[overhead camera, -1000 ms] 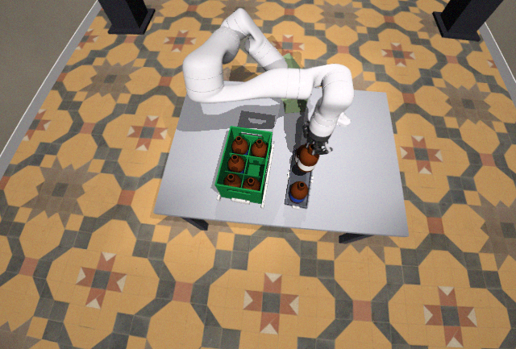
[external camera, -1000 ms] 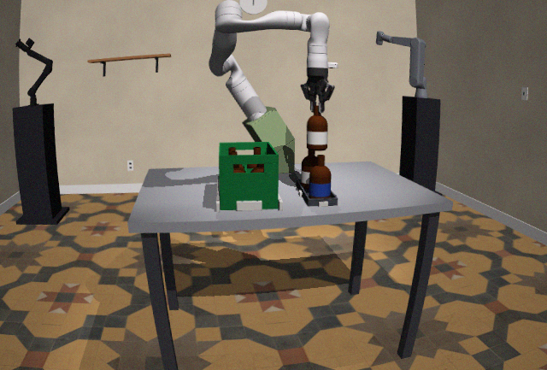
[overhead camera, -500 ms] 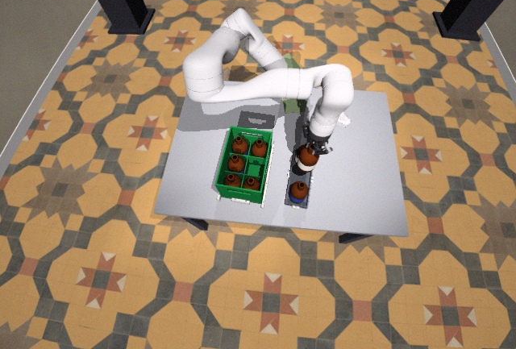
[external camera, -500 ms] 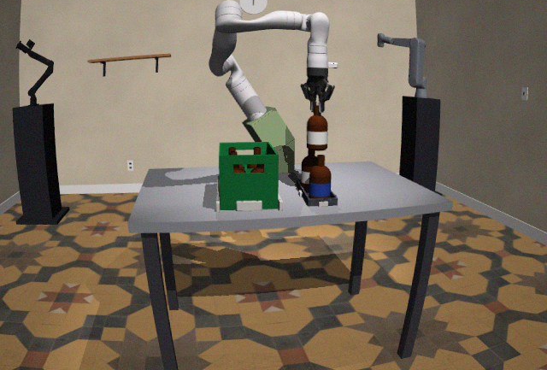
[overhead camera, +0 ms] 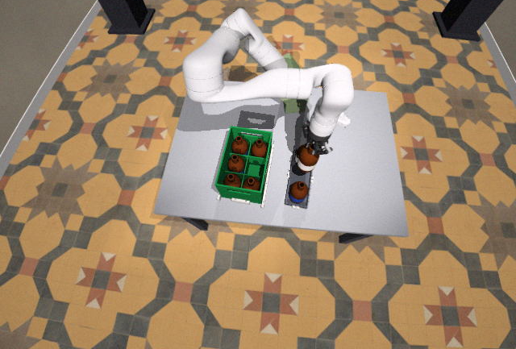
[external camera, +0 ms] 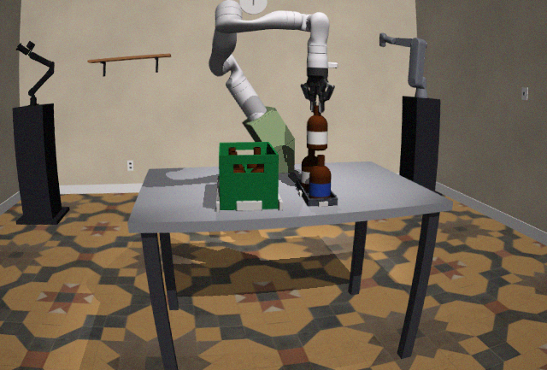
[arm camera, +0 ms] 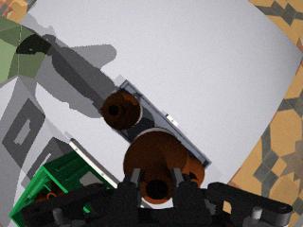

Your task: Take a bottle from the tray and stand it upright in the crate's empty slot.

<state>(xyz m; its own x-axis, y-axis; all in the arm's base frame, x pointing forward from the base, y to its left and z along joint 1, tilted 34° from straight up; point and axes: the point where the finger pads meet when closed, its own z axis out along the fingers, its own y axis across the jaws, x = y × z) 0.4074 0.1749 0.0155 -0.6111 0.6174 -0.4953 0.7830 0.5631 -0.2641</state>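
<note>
Right now my hand is 70 mm above the brown bottle. From my hand the other things lie so: tray: 300 mm below; white-label bottle: 90 mm behind, 10 mm to the left, 230 mm below; crate: 10 mm behind, 250 mm to the right, 230 mm below.
</note>
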